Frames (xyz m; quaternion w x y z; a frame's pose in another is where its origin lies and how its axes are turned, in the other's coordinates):
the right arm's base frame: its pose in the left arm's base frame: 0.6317 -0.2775 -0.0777 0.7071 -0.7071 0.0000 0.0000
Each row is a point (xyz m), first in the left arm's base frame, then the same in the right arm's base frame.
Working: the left arm's base frame: its pose in the right arm's base frame: -0.6317 -0.0777 0.2775 0.7071 0.7071 0.0000 0.0000

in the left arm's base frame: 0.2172 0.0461 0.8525
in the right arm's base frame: -0.4145 -0.9302 0.3236
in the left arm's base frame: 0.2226 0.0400 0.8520
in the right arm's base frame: -0.4091 -0.9297 0.3175
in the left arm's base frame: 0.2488 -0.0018 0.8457
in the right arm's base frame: -0.3829 -0.9234 0.2757
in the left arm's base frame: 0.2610 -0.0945 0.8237
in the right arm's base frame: -0.3707 -0.9014 0.1830
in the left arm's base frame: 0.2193 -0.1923 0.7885
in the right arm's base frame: -0.4124 -0.8662 0.0852
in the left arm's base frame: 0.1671 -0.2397 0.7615
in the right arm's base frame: -0.4646 -0.8392 0.0378
